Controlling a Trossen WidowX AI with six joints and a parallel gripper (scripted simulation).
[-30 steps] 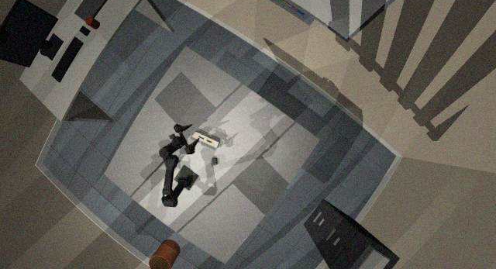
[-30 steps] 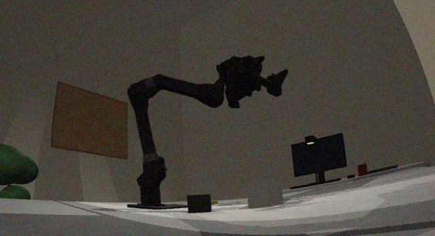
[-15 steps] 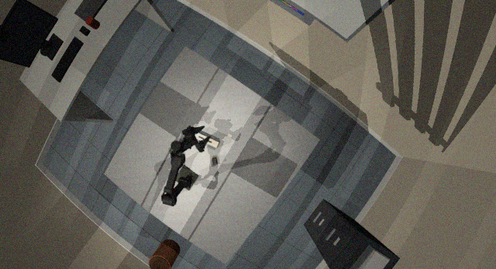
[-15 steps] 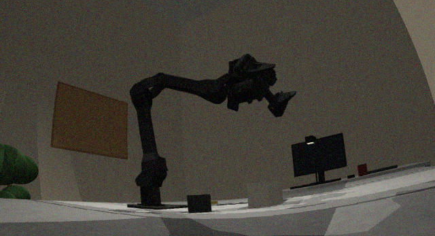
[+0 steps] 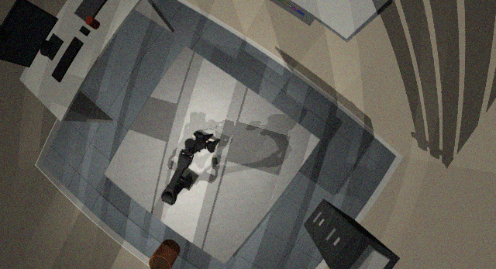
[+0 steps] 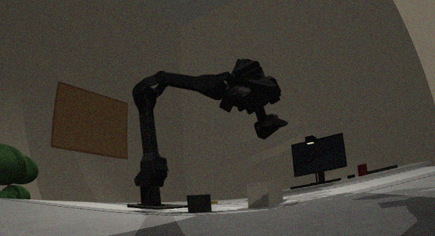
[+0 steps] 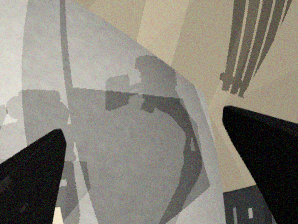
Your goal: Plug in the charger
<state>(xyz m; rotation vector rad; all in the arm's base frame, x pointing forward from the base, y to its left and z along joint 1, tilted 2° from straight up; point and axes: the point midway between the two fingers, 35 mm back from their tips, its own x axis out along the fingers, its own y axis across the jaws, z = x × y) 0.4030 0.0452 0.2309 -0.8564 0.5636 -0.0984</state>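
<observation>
The two-prong charger is 170 mm behind my gripper tip, 80 mm to the right of it and 190 mm below it.
</observation>
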